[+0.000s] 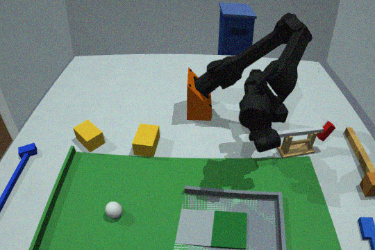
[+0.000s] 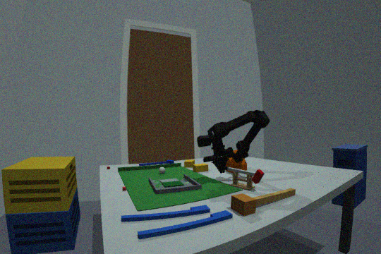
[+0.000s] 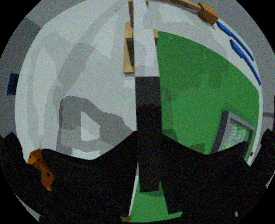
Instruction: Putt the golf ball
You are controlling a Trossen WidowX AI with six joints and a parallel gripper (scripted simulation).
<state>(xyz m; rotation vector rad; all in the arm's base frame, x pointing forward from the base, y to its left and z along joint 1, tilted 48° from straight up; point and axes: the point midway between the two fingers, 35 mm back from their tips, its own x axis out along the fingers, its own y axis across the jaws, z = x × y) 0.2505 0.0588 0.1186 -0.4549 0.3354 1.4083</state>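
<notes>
My gripper tip is now 1 cm past the red putter, 12 cm to the right of it and 2 cm below it. From my gripper tip the other things lie so: wooden rack: 1 cm behind, 14 cm to the left, 2 cm below; white golf ball: 17 cm ahead, 40 cm to the right, 3 cm below; green mat: 22 cm ahead, 22 cm to the right, 5 cm below.
</notes>
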